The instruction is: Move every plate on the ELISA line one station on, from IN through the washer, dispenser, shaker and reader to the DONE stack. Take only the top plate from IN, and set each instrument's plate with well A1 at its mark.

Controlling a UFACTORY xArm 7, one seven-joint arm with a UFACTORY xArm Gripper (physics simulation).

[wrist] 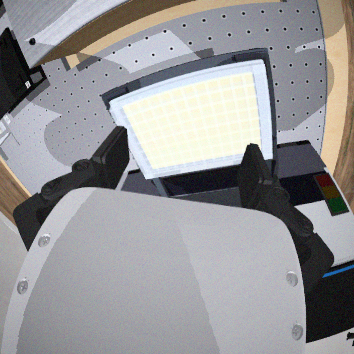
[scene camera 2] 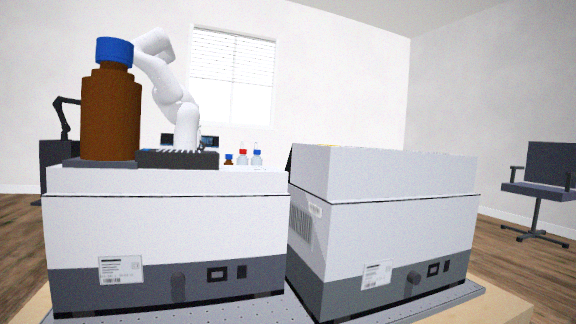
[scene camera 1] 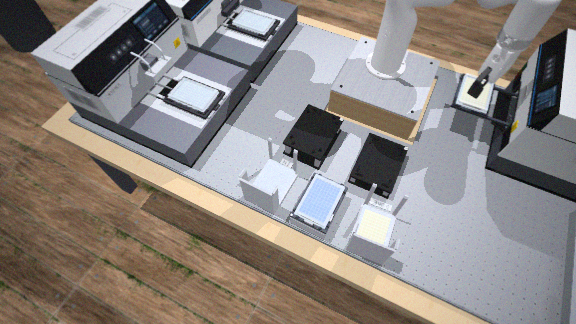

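Seen in the pictures: gripper, fingertip midpoint: (wrist: 184, 149) (scene camera 1: 481, 87); arm's base, origin of the base link: (scene camera 1: 384, 65).
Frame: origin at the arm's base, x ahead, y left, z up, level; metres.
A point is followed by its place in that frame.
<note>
A yellow-welled plate (scene camera 1: 466, 103) {x 0.045, y 0.268, z 0.029 m} (wrist: 195, 120) {x -0.019, y 0.273, z 0.024 m} lies on the dark carrier sticking out of the right-hand instrument (scene camera 1: 560, 100) {x 0.083, y 0.431, z 0.181 m}. My gripper (scene camera 1: 477, 90) {x -0.011, y 0.282, z 0.052 m} (wrist: 184, 149) {x -0.011, y 0.282, z 0.052 m} is open and empty above this plate. In the wrist view the plate looks turned relative to the fingers; one finger is near its left edge, the other overlaps its near right part. A blue plate (scene camera 1: 320, 200) {x 0.513, y 0.062, z -0.023 m} sits on a dark holder between the IN rack (scene camera 1: 262, 194) {x 0.593, y -0.062, z 0.011 m} and the DONE rack (scene camera 1: 371, 250) {x 0.561, y 0.229, z -0.019 m}. DONE holds a yellow plate (scene camera 1: 374, 226) {x 0.482, y 0.210, z -0.066 m}. Pale plates (scene camera 1: 196, 95) {x 0.438, y -0.413, z 0.017 m} (scene camera 1: 254, 22) {x 0.076, y -0.463, z 0.020 m} lie on the two left instruments. Well A1 cannot be made out.
Two black blocks (scene camera 1: 314, 134) {x 0.340, y -0.059, z -0.027 m} (scene camera 1: 379, 164) {x 0.316, y 0.142, z -0.047 m} stand behind the racks. The arm's raised base (scene camera 1: 385, 95) {x 0.115, y 0.055, z 0.000 m} stands at the back middle. Thin upright posts rise from both racks. In scene camera 2, a brown bottle (scene camera 2: 111, 115) {x -0.003, y -0.702, z 0.208 m} stands on an instrument (scene camera 2: 165, 220) {x 0.079, y -0.718, z 0.061 m} beside another instrument (scene camera 2: 400, 220) {x 0.433, y -0.774, z 0.073 m}.
</note>
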